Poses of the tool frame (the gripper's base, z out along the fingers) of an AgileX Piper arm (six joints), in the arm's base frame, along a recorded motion.
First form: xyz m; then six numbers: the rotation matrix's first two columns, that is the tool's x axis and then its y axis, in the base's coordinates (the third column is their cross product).
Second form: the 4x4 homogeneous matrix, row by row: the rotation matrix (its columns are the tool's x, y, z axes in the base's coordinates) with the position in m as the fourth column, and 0 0 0 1 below. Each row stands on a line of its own. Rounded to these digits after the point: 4 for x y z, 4 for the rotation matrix.
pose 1, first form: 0.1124, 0.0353, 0.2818, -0.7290, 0.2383, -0.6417, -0.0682, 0.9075, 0.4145
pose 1, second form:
-0.7290, -0.0682, 0.6811, 0.1124
0.2383, 0.9075, 0.3459, 0.0353
-0.6417, 0.4145, -0.6453, 0.2818
0, 0, 0, 1

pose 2, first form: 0.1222, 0.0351, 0.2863, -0.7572, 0.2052, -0.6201, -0.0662, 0.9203, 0.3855
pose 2, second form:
-0.7572, -0.0662, 0.6498, 0.1222
0.2052, 0.9203, 0.3330, 0.0351
-0.6201, 0.3855, -0.6833, 0.2863
0, 0, 0, 1

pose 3, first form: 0.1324, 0.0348, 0.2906, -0.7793, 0.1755, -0.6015, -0.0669, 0.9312, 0.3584
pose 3, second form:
-0.7793, -0.0669, 0.6230, 0.1324
0.1755, 0.9312, 0.3195, 0.0348
-0.6015, 0.3584, -0.7139, 0.2906
0, 0, 0, 1

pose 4, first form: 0.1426, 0.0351, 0.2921, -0.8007, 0.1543, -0.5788, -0.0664, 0.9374, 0.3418
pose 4, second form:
-0.8007, -0.0664, 0.5953, 0.1426
0.1543, 0.9374, 0.3121, 0.0351
-0.5788, 0.3418, -0.7403, 0.2921
0, 0, 0, 1

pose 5, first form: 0.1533, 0.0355, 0.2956, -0.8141, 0.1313, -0.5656, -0.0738, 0.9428, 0.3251
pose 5, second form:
-0.8141, -0.0738, 0.5759, 0.1533
0.1313, 0.9428, 0.3064, 0.0355
-0.5656, 0.3251, -0.7578, 0.2956
0, 0, 0, 1

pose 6, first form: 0.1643, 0.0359, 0.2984, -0.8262, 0.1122, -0.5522, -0.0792, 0.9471, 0.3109
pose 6, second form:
-0.8262, -0.0792, 0.5579, 0.1643
0.1122, 0.9471, 0.3006, 0.0359
-0.5522, 0.3109, -0.7736, 0.2984
0, 0, 0, 1

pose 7, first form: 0.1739, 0.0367, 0.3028, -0.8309, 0.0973, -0.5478, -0.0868, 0.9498, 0.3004
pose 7, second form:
-0.8309, -0.0868, 0.5495, 0.1739
0.0973, 0.9498, 0.2972, 0.0367
-0.5478, 0.3004, -0.7807, 0.3028
0, 0, 0, 1

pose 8, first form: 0.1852, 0.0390, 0.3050, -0.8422, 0.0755, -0.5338, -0.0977, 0.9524, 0.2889
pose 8, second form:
-0.8422, -0.0977, 0.5302, 0.1852
0.0755, 0.9524, 0.2955, 0.0390
-0.5338, 0.2889, -0.7947, 0.3050
0, 0, 0, 1

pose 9, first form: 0.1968, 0.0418, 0.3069, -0.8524, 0.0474, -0.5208, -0.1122, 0.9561, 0.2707
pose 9, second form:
-0.8524, -0.1122, 0.5108, 0.1968
0.0474, 0.9561, 0.2892, 0.0418
-0.5208, 0.2707, -0.8097, 0.3069
0, 0, 0, 1

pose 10, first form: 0.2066, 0.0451, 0.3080, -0.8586, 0.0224, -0.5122, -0.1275, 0.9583, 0.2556
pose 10, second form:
-0.8586, -0.1275, 0.4966, 0.2066
0.0224, 0.9583, 0.2848, 0.0451
-0.5122, 0.2556, -0.8199, 0.3080
0, 0, 0, 1

